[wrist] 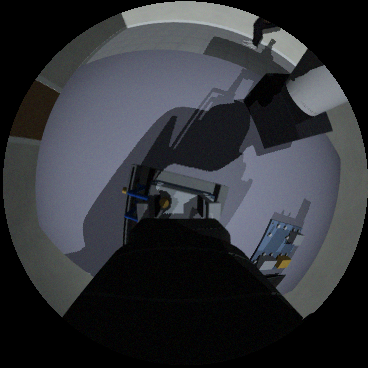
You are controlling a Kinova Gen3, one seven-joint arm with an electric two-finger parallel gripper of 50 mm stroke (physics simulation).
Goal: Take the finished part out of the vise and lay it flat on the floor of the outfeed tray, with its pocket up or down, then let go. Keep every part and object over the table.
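Frame: origin at the arm's base, x ahead, y left, z up, level; centimetres.
Seen in the pictures: gripper, fingertip midpoint: [178,202]; arm's base, origin of the base link: [303,94].
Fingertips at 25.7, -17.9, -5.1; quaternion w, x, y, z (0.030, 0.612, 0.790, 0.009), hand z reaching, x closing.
Note:
Pixels of each thing's middle, then the offset from my fingertips to it, as dx, dy, dz. "spot": a spot on its surface instead. Level surfaces: height alone.
- vise, body centre: [164,249] +11.4, -0.1, -4.9
- pale grey surface, its level: dz -0.3
- brass tip, surface spot: [165,202] spot: +0.2, -1.6, +1.2
- blue board, its level: dz -9.0
- yellow block, body centre: [281,261] +14.7, +37.9, -7.3
The vise [197,181] is at the lower middle of the wrist view, grey with pale metal faces, and my gripper hides its near part. My gripper [178,202] is open over it, with one finger at each side and nothing held. A pale grey surface [181,200] shows between the fingers; I cannot tell whether it is the finished part or a vise jaw. The part's pocket cannot be made out. A dark, flat, tray-like thing [274,281] shows partly at the lower right, beside my gripper's body; I cannot tell for certain that it is the outfeed tray.
Blue nozzle arms [138,195] stand at the vise's left, and a brass tip [165,202] shows near the left finger. A blue board [270,241] with grey blocks and a yellow block [283,262] lies at the right. A black pedestal [274,120] with a white cylinder [316,91] stands at the upper right.

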